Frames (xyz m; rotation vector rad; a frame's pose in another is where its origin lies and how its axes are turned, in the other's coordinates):
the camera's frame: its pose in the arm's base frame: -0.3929 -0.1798 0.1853 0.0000 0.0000 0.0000
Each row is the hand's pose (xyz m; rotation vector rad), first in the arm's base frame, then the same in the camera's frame.
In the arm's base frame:
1: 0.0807 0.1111 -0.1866 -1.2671 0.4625 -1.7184
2: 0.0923 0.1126 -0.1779 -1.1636 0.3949 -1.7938
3: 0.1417 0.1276 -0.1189 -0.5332 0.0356 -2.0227
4: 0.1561 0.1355 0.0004 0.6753 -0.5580 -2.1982
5: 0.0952 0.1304 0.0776 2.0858 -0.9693 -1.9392
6: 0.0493 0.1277 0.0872 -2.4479 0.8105 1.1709
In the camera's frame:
1: 0.4736 0.2909 -0.3719 -1.2671 0.4625 -1.7184
2: 0.4852 0.2924 -0.3632 -1.1636 0.3949 -1.7938
3: 0.5346 0.3074 -0.3042 -0.5332 0.0356 -2.0227
4: 0.5490 0.3153 -0.1849 0.6753 -0.5580 -2.1982
5: 0.4881 0.3102 -0.1077 2.0858 -0.9693 -1.9392
6: 0.4422 0.3075 -0.0981 -2.4479 0.8105 1.1709

